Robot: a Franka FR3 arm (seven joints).
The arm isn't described. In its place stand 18 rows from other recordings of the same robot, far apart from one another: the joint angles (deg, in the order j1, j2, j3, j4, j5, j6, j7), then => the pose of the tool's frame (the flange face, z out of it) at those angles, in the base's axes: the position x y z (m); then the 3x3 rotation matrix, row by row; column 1 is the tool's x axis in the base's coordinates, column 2 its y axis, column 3 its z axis.
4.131 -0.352 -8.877 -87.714 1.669 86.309 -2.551 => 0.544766 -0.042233 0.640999; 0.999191 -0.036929 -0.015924; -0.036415 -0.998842 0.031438; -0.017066 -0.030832 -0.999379
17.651 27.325 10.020 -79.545 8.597 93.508 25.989 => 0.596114 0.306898 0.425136; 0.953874 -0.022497 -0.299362; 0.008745 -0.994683 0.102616; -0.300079 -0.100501 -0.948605
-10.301 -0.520 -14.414 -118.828 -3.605 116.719 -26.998 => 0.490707 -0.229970 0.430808; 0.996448 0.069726 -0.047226; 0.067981 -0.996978 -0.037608; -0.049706 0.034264 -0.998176
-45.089 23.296 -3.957 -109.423 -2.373 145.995 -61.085 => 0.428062 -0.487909 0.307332; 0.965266 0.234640 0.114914; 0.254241 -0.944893 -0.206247; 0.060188 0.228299 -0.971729
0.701 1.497 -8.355 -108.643 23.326 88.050 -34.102 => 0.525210 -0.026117 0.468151; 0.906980 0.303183 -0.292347; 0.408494 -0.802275 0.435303; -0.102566 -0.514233 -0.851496
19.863 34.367 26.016 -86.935 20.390 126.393 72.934 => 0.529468 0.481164 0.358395; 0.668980 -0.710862 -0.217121; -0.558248 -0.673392 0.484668; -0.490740 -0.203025 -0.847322
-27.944 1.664 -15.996 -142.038 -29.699 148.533 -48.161 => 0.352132 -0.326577 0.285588; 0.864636 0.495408 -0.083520; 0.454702 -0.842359 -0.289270; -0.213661 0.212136 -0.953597
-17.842 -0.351 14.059 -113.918 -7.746 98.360 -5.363 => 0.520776 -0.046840 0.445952; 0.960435 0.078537 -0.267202; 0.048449 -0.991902 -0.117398; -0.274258 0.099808 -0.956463
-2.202 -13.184 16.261 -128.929 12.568 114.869 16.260 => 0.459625 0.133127 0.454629; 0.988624 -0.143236 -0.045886; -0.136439 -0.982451 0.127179; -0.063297 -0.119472 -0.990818
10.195 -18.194 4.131 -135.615 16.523 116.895 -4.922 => 0.428727 0.126852 0.448856; 0.979978 0.192795 -0.049732; 0.199071 -0.953444 0.226530; -0.003743 -0.231895 -0.972734
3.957 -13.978 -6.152 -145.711 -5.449 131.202 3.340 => 0.431947 -0.017959 0.357141; 0.999499 -0.030056 -0.009949; -0.030477 -0.998509 -0.045282; -0.008573 0.045563 -0.998925
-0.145 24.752 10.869 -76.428 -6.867 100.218 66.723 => 0.679204 0.093336 0.487434; 0.563498 -0.826115 -0.001916; -0.825505 -0.562989 -0.039801; 0.031802 0.024010 -0.999206
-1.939 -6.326 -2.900 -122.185 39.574 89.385 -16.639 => 0.474651 0.028317 0.450489; 0.954115 -0.071260 -0.290839; 0.149050 -0.729379 0.667675; -0.259710 -0.680388 -0.685290
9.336 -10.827 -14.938 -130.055 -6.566 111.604 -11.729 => 0.467709 -0.055857 0.422606; 0.976176 0.165171 -0.140706; 0.160267 -0.986021 -0.045579; -0.146267 0.021943 -0.989002
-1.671 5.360 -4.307 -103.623 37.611 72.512 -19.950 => 0.522875 0.025304 0.479496; 0.883994 0.023041 -0.466930; 0.350641 -0.693268 0.629627; -0.309200 -0.720311 -0.620924
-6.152 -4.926 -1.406 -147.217 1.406 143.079 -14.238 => 0.440796 -0.058517 0.295793; 0.995147 0.097100 0.015964; 0.096865 -0.995186 0.014877; 0.017332 -0.013258 -0.999762
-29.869 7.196 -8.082 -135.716 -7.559 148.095 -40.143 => 0.408187 -0.315753 0.281502; 0.988885 0.147088 0.021724; 0.148661 -0.980681 -0.127143; 0.002604 0.128960 -0.991646
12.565 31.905 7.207 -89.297 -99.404 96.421 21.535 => 0.695973 0.130945 0.387320; 0.863098 0.139967 0.485253; 0.475908 0.096181 -0.874220; -0.169034 0.985474 0.016402
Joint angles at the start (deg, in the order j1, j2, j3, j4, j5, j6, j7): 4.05, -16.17, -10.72, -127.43, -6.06, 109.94, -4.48
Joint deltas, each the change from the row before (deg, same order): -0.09, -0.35, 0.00, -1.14, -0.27, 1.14, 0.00; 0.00, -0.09, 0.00, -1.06, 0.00, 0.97, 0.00; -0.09, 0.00, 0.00, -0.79, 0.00, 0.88, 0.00; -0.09, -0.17, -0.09, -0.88, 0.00, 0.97, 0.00; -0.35, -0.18, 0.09, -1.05, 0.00, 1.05, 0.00; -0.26, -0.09, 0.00, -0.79, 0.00, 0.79, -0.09; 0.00, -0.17, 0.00, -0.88, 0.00, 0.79, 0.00; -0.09, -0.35, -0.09, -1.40, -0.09, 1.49, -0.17
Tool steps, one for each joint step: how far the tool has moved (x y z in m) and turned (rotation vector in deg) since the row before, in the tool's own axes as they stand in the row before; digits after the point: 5 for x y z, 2 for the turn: -0.00214, 0.00007, 0.00498, -0.19, 0.34, -0.10; -0.00149, -0.00109, 0.00655, 0.05, 0.01, -0.10; -0.00083, -0.00011, 0.00519, 0.03, 0.09, 0.01; -0.00155, 0.00060, 0.00453, 0.07, 0.26, 0.09; -0.00217, 0.00096, 0.00564, 0.04, 0.18, 0.17; -0.00167, 0.00121, 0.00463, 0.05, 0.09, 0.09; -0.00190, -0.00092, 0.00464, 0.06, 0.09, -0.08; -0.00310, 0.00009, 0.00649, 0.03, 0.44, -0.16
